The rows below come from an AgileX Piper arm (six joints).
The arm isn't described. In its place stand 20 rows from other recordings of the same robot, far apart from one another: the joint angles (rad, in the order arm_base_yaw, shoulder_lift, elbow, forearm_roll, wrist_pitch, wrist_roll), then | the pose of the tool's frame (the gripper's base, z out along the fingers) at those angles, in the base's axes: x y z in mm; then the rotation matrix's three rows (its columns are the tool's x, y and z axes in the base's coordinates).
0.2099, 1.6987, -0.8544, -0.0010, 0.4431, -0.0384 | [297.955 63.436 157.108], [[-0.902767 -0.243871 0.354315], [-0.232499 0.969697 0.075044], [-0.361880 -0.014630 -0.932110]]
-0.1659, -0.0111, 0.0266, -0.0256, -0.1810, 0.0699 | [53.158 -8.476 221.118], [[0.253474 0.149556 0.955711], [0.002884 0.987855 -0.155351], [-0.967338 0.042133 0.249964]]
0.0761, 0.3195, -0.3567, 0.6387, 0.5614, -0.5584 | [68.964 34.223 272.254], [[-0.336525 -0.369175 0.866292], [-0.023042 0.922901 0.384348], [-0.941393 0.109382 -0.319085]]
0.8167, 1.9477, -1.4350, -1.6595, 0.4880, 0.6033 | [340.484 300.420 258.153], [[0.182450 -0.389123 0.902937], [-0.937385 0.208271 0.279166], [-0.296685 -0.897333 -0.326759]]
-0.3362, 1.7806, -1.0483, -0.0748, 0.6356, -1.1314 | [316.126 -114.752 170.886], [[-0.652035 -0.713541 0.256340], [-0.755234 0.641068 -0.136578], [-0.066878 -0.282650 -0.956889]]
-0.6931, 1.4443, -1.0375, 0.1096, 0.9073, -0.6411 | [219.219 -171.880 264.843], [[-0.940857 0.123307 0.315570], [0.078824 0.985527 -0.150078], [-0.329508 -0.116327 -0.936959]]
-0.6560, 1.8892, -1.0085, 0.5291, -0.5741, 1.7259 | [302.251 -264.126 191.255], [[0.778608 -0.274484 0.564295], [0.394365 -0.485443 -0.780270], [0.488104 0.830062 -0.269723]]
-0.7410, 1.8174, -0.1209, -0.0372, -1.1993, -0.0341 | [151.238 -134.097 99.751], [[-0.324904 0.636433 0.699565], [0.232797 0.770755 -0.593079], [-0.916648 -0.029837 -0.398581]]
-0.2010, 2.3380, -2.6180, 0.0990, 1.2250, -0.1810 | [500.770 -93.397 341.582], [[-0.752567 0.028903 0.657881], [0.004155 0.999225 -0.039146], [-0.658503 -0.026727 -0.752103]]
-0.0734, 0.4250, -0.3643, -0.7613, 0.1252, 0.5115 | [98.355 -15.093 297.412], [[-0.100865 0.138409 0.985226], [-0.235739 0.958750 -0.158824], [-0.966568 -0.248276 -0.064076]]
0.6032, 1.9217, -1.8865, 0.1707, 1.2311, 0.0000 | [335.374 248.719 327.045], [[-0.793468 -0.566308 0.222944], [-0.477846 0.806546 0.348061], [-0.376924 0.169643 -0.910577]]
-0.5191, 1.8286, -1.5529, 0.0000, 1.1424, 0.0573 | [331.149 -189.208 272.438], [[-0.813605 0.543585 0.206305], [0.530825 0.839244 -0.117876], [-0.237216 0.013607 -0.971362]]
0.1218, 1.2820, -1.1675, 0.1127, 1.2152, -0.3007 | [234.280 38.343 334.238], [[-0.867050 -0.392085 0.307398], [-0.364963 0.919844 0.143840], [-0.339155 0.012528 -0.940647]]
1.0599, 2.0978, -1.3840, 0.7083, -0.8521, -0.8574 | [268.899 388.591 225.436], [[0.216655 -0.476986 0.851789], [-0.214706 0.827869 0.518203], [-0.952345 -0.295155 0.076950]]
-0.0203, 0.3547, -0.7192, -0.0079, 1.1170, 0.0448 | [36.165 -1.381 330.353], [[-0.615559 0.051365 0.786415], [0.053830 0.998284 -0.023068], [-0.786251 0.028133 -0.617267]]
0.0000, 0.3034, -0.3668, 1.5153, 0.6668, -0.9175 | [57.814 56.195 311.224], [[-0.248726 -0.571421 0.782057], [0.432836 0.656749 0.617522], [-0.866480 0.492097 0.083981]]
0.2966, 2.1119, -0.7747, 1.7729, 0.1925, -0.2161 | [291.452 106.906 30.482], [[-0.359415 0.891409 0.276062], [0.917232 0.283006 0.280345], [0.171775 0.353973 -0.919346]]
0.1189, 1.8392, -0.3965, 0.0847, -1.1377, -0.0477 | [274.615 25.769 125.059], [[-0.215335 -0.046453 0.975435], [-0.037857 0.998514 0.039195], [-0.975806 -0.028487 -0.216774]]
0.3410, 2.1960, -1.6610, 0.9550, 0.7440, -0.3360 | [432.783 206.960 179.552], [[-0.942627 -0.180991 0.280529], [0.065090 0.724530 0.686163], [-0.327441 0.665056 -0.671181]]
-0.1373, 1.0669, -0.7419, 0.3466, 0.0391, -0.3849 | [231.881 -30.819 326.574], [[-0.273171 0.113754 0.955216], [-0.001153 0.992944 -0.118576], [-0.961965 -0.033493 -0.271112]]
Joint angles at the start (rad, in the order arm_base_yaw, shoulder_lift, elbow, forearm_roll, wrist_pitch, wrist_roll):
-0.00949, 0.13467, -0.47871, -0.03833, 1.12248, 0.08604
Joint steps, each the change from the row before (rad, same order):
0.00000, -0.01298, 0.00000, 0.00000, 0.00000, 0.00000
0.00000, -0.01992, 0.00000, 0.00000, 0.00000, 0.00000
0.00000, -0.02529, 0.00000, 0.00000, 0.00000, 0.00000
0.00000, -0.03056, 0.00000, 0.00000, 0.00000, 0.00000
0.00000, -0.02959, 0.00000, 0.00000, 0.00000, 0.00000
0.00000, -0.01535, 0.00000, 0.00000, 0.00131, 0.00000
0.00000, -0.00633, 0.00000, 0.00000, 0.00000, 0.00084
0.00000, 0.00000, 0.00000, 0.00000, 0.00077, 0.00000
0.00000, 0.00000, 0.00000, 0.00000, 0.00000, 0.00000
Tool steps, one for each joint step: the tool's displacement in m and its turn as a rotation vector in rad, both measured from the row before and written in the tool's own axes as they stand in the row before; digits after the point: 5 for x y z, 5 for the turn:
0.00105, -0.00013, -0.00154, -0.00090, -0.01294, 0.00045
0.00161, -0.00019, -0.00236, -0.00138, -0.01986, 0.00069
0.00206, -0.00025, -0.00299, -0.00175, -0.02521, 0.00087
0.00250, -0.00030, -0.00360, -0.00212, -0.03047, 0.00106
0.00241, -0.00029, -0.00349, -0.00205, -0.02950, 0.00102
0.00136, -0.00016, -0.00182, -0.00095, -0.01400, 0.00053
0.00051, -0.00006, -0.00075, -0.00044, -0.00631, 0.00106
0.00007, -0.00001, 0.00000, 0.00007, 0.00077, 0.00000
0.00000, 0.00000, 0.00000, 0.00000, 0.00000, 0.00000

